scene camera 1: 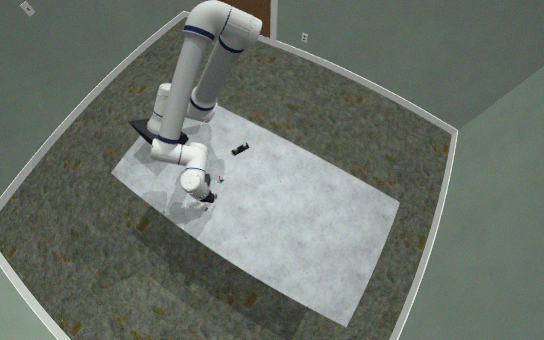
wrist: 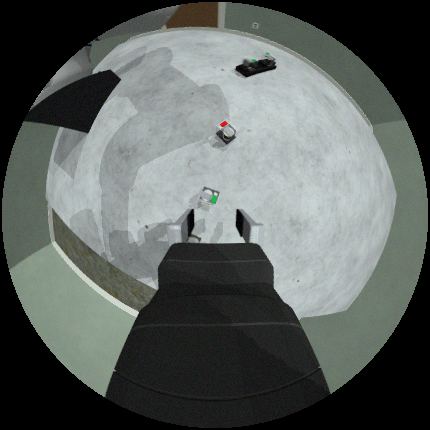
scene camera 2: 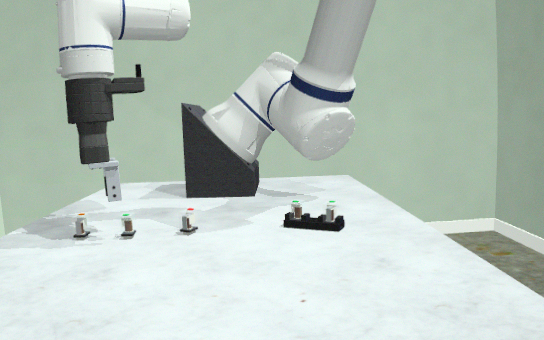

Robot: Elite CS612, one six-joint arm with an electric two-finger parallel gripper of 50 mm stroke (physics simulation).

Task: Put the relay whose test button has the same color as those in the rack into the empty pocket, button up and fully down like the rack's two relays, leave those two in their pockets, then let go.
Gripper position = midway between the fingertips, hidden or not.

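The gripper (scene camera 2: 113, 198) is visible in the scene, and the wrist view shows the gripper (wrist: 214, 217) too.
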